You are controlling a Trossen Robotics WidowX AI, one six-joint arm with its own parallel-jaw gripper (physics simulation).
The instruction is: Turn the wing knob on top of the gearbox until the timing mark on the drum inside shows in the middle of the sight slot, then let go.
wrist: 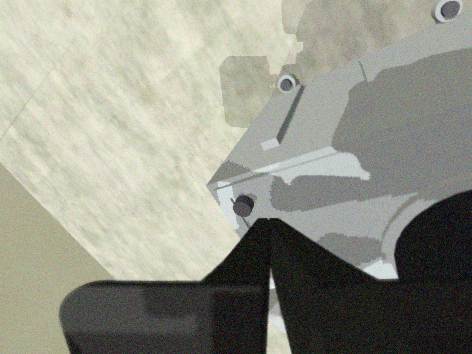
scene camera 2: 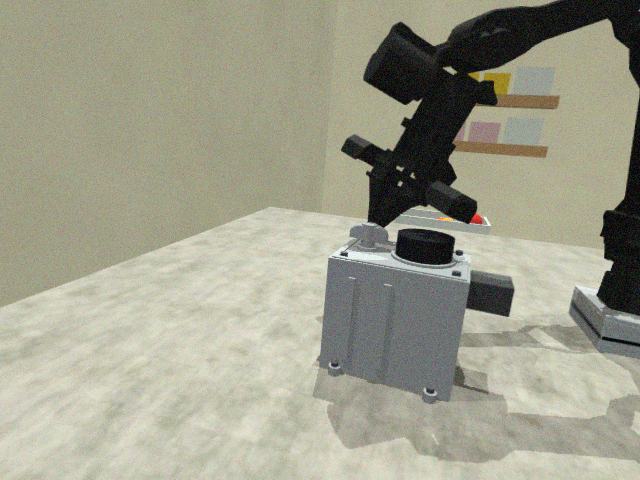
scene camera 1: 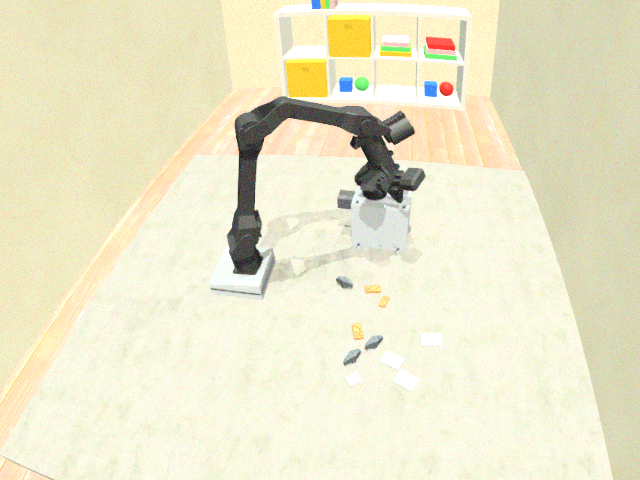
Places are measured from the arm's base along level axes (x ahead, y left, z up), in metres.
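Where they show: gripper, fingertip midpoint: [wrist: 267, 228] [scene camera 1: 400, 202]; arm's base at its link origin: [scene camera 2: 627, 307] [scene camera 1: 248, 265].
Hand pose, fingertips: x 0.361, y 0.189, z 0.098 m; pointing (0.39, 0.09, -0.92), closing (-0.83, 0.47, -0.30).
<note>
Each offset is from my fingertips to the centre of the thing. "spot": to the spot under its first point.
The grey gearbox @(0.072 m back, 0.039 m left, 0.061 m down) [scene camera 1: 380, 229] [scene camera 2: 390, 314] [wrist: 312, 140] stands on the mat. Its small grey wing knob @(0.005 m back, 0.038 m left, 0.012 m up) [scene camera 2: 367, 234] sits on the top at one corner, beside a black round cap @(spot: 0.073 m back, 0.072 m left, 0.013 m up) [scene camera 2: 424, 245]. A black block @(spot: 0.147 m back, 0.063 m left, 0.029 m down) [scene camera 2: 490, 292] [scene camera 1: 345, 198] sticks out of one side. My gripper [scene camera 1: 374, 192] [scene camera 2: 381, 220] [wrist: 267, 228] is shut with nothing between the fingers. Its tips point down at the gearbox top, right by the knob, which they hide in the wrist view. I cannot see the sight slot or the drum.
Small grey pieces @(0.118 m back, 0.174 m right, 0.133 m down) [scene camera 1: 345, 282], orange pieces @(0.046 m back, 0.177 m right, 0.143 m down) [scene camera 1: 372, 289] and white cards @(0.109 m ahead, 0.312 m right, 0.145 m down) [scene camera 1: 431, 339] lie on the mat in front of the gearbox. The arm's base [scene camera 1: 242, 278] stands to its left. A white shelf unit [scene camera 1: 286, 33] is at the back wall.
</note>
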